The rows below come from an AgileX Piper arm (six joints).
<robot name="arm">
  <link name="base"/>
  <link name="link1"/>
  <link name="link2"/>
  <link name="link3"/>
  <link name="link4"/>
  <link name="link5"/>
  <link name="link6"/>
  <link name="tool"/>
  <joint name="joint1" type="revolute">
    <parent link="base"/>
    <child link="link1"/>
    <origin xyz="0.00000 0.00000 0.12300"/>
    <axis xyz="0 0 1"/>
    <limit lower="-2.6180" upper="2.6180"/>
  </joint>
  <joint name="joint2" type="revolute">
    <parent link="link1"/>
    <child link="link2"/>
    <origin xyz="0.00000 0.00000 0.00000"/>
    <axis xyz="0 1 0"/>
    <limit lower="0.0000" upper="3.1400"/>
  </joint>
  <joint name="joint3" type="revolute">
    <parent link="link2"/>
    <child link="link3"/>
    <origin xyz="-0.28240 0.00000 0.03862"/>
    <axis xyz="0 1 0"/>
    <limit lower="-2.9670" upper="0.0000"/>
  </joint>
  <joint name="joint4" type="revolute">
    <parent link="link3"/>
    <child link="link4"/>
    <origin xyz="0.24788 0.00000 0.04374"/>
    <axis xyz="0.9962 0 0.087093"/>
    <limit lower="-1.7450" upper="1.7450"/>
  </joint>
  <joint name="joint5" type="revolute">
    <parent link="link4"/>
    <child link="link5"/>
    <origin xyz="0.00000 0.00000 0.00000"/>
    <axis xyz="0 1 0"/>
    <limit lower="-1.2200" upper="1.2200"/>
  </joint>
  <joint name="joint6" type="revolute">
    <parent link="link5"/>
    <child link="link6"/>
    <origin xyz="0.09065 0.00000 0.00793"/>
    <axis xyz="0.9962 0 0.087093"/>
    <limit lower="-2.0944" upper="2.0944"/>
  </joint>
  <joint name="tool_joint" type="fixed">
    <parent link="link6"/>
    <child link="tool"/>
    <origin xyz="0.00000 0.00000 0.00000" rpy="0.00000 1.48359 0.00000"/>
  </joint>
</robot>
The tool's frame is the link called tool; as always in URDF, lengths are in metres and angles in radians.
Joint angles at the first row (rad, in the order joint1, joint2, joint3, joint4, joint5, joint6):
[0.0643, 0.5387, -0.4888, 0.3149, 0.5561, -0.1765]
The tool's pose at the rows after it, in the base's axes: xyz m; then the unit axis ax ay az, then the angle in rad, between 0 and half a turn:
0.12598 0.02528 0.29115 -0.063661 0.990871 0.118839 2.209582
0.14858 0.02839 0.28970 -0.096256 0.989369 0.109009 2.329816
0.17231 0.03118 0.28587 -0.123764 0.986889 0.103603 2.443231
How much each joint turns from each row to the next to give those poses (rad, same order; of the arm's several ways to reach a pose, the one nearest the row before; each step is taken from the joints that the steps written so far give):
[0.0001, 0.1354, -0.0659, 0.0160, 0.0616, -0.0633]
[-0.0001, 0.1364, -0.0662, 0.0047, 0.0595, -0.0648]
[0.0000, 0.1350, -0.0675, 0.0007, 0.0536, -0.0541]

